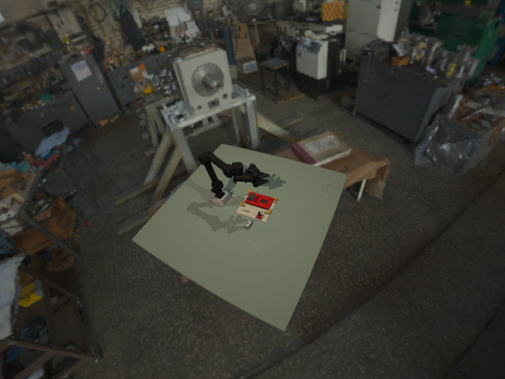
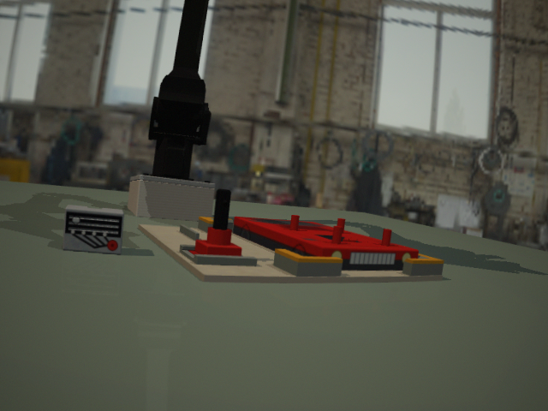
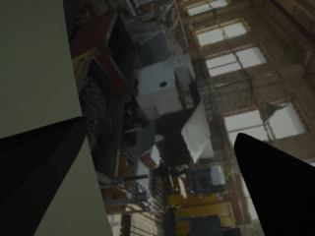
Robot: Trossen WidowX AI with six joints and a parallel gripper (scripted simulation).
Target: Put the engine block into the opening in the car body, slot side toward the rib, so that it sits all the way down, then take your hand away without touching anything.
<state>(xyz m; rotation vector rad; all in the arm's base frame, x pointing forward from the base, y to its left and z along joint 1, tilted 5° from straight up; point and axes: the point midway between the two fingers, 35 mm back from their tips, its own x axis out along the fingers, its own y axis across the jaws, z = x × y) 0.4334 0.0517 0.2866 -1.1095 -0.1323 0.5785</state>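
My gripper tip is now 100 mm past the engine block, 170 mm to the left of it and 340 mm above it. From my gripper tip the other things lie so: black post 70 mm behind, 70 mm to the right, 330 mm below.
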